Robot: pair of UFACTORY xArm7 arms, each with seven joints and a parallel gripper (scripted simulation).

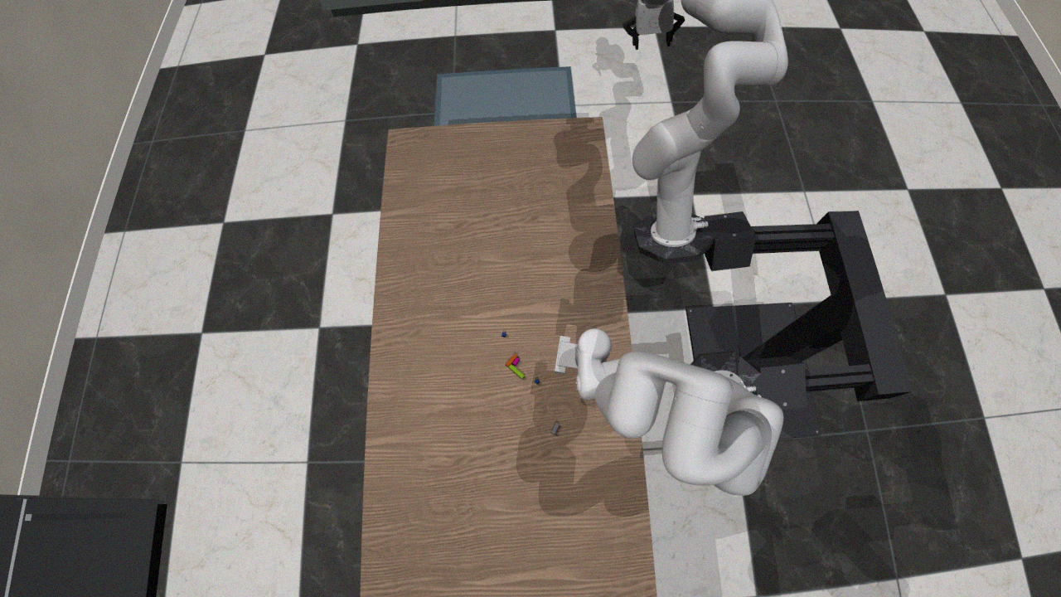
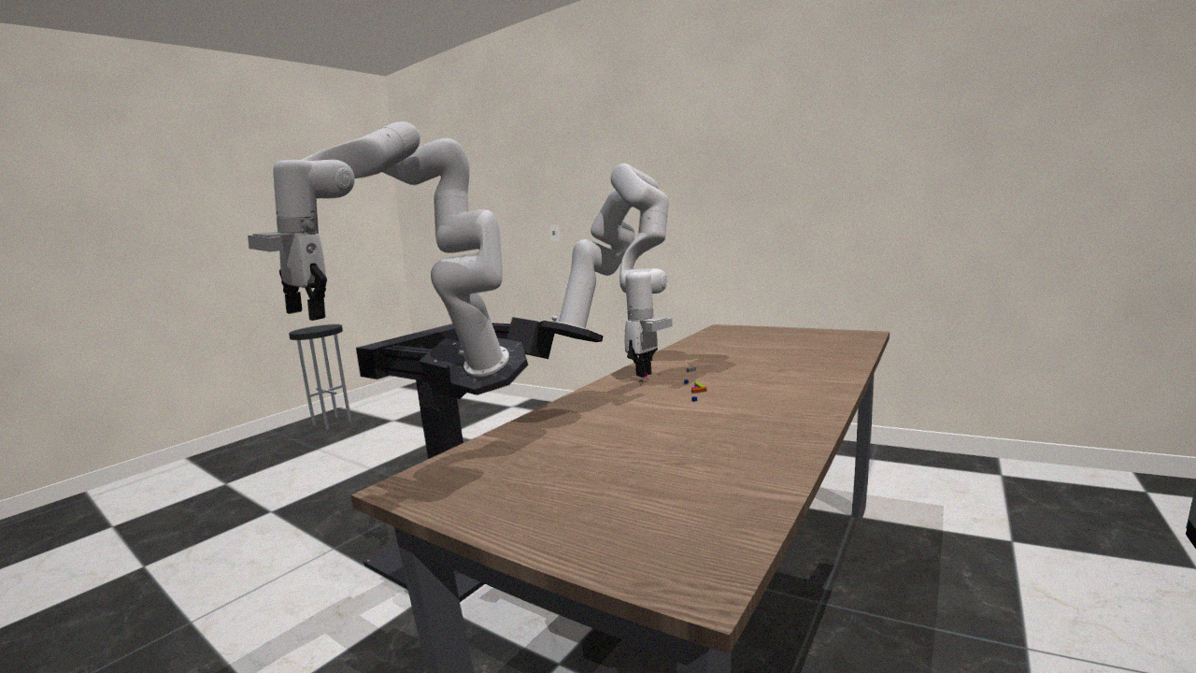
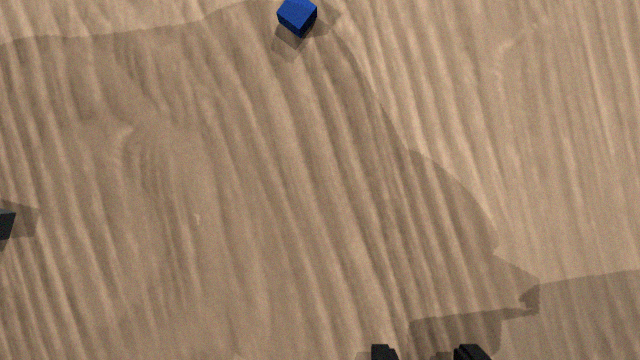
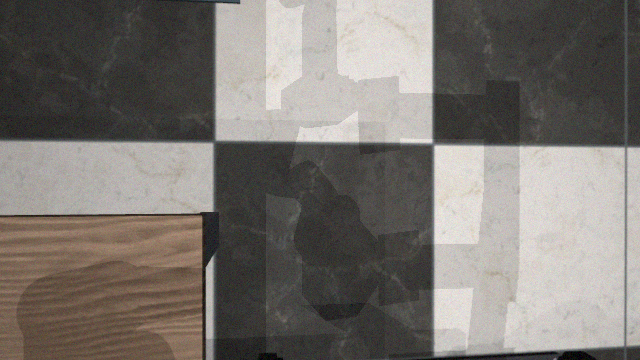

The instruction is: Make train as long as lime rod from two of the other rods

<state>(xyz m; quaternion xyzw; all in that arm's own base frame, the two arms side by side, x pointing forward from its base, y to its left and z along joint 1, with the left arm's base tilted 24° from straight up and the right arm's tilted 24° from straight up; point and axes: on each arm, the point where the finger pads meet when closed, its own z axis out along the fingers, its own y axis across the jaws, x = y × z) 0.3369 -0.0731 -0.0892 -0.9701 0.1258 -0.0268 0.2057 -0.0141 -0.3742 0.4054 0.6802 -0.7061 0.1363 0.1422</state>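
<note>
Right now my left hand is 13 cm to the right of the grey rod, 11 cm short of it and 3 cm above it. Also, from my left hand: lime rod: 18 cm ahead, 4 cm to the right, 3 cm below; orange rod: 19 cm ahead, 7 cm to the right, 3 cm below.
</note>
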